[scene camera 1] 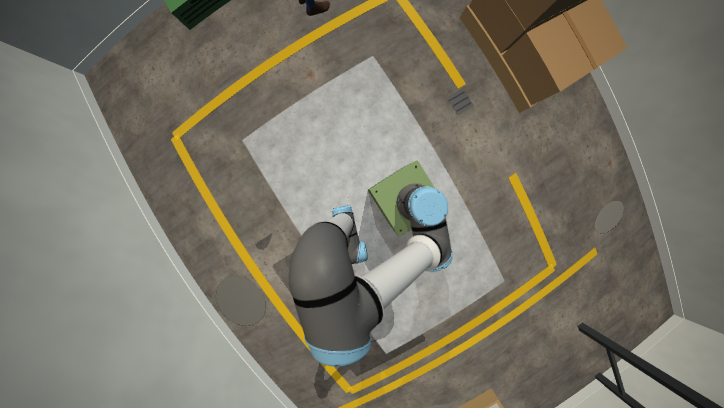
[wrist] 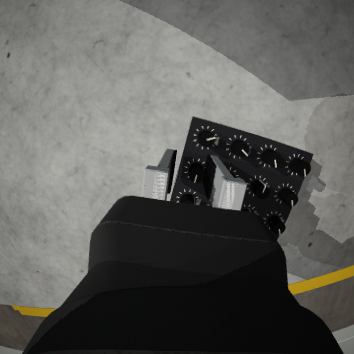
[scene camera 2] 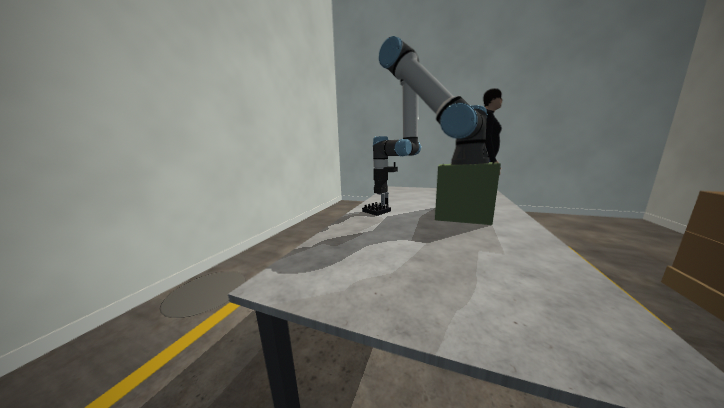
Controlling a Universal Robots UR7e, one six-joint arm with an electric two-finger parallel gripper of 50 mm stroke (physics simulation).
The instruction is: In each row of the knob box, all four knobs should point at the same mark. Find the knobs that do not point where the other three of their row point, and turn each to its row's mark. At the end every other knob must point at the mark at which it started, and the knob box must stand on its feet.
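Frame: origin at the arm's base, x down, y ahead, z right, level; metres.
Seen in the pictures: gripper, fingertip midpoint: [wrist: 189, 165] [scene camera 2: 384, 204]; arm's base, origin of the base link: [scene camera 2: 469, 163].
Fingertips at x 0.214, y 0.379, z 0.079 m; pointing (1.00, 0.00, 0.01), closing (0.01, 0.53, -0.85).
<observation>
Pixels of each thing's top centre, then the offset from my fingertips to it. Level surfaces: height alone.
- black knob box, middle of its top: [wrist: 240, 203] [scene camera 2: 376, 204] dx -0.006, dy +0.042, dz -0.025 m
- corner knob, middle of its top: [wrist: 206, 139] dx -0.005, dy -0.014, dz -0.019 m
- grey table, its level: dx +0.033 m
The black knob box [scene camera 2: 376, 210] [wrist: 256, 140] lies flat on the table; the gripper hides its lower part in the wrist view. My gripper [scene camera 2: 385, 203] [wrist: 189, 165] is open and empty, near knob-top height. In the wrist view its fingertips lie either side of a knob [wrist: 196, 171] by the left edge, whose pointer is down. Along that edge, the corner knob [wrist: 205, 137] points right and slightly up. Three knobs along the right edge, with one knob [wrist: 286, 194] midway, point down. In the neighbouring line, one knob [wrist: 270, 158] points down and another [wrist: 259, 187] up-right.
The grey table [scene camera 1: 329, 126] [scene camera 2: 354, 299] carries the green pedestal [scene camera 1: 395, 187] [scene camera 2: 466, 195] with the arm's base, right of the box in scene view 2. A person [scene camera 2: 492, 126] stands behind it. Brown cartons [scene camera 1: 572, 55] stand on the floor.
</observation>
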